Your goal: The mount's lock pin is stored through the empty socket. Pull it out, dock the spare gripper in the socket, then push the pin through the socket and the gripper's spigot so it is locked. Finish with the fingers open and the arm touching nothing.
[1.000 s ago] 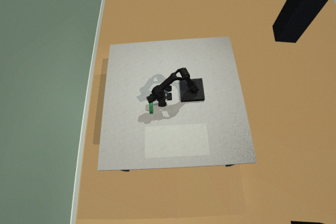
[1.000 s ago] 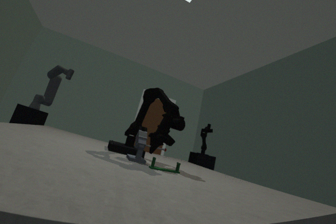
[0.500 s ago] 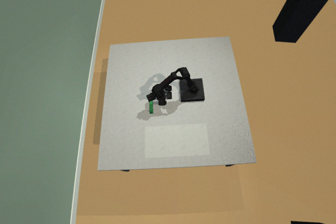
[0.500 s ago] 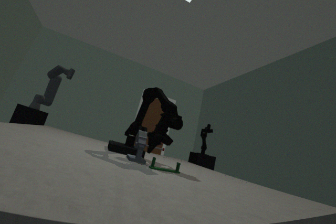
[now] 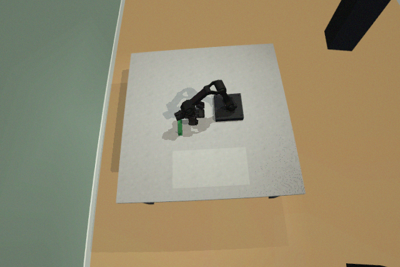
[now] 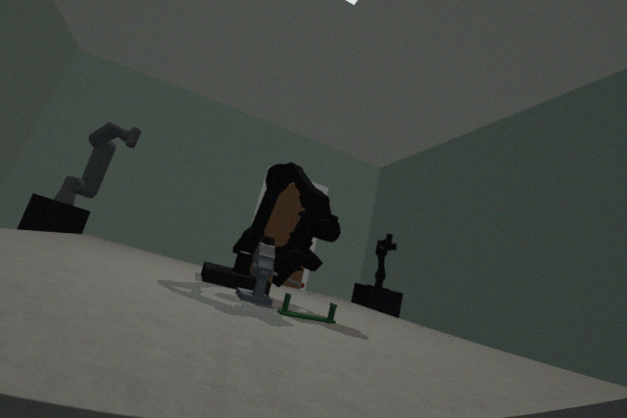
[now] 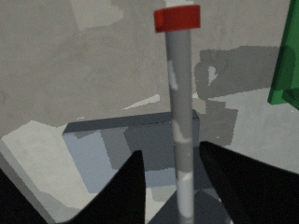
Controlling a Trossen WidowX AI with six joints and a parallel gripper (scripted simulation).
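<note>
Right now my gripper tip is 40 mm to the left of the grey mount socket. From my gripper tip the other things lie so: green rack: 100 mm ahead, 80 mm to the left, 30 mm below; then spare gripper: 30 mm behind, 50 mm to the right, 60 mm above.
</note>
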